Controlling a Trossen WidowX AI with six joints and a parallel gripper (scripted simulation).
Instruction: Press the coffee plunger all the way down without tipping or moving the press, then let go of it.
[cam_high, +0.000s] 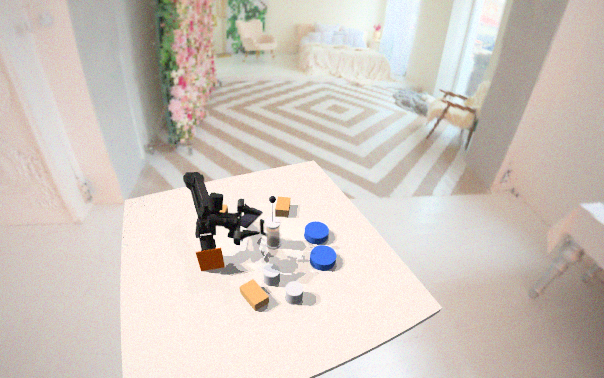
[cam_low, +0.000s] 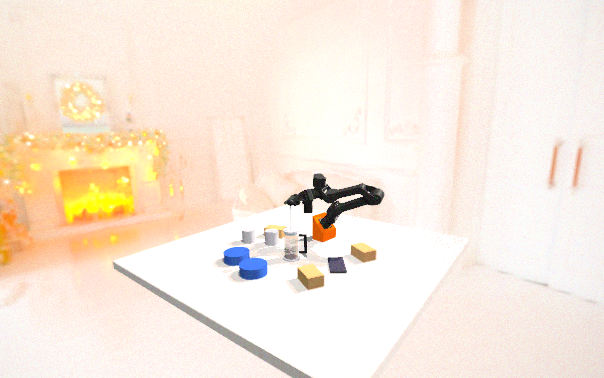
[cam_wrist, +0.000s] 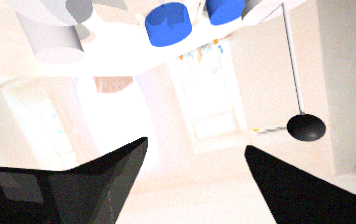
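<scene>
Right now the coffee press is 12 cm to the left of my gripper tip, 11 cm below it and 6 cm ahead of it.
</scene>
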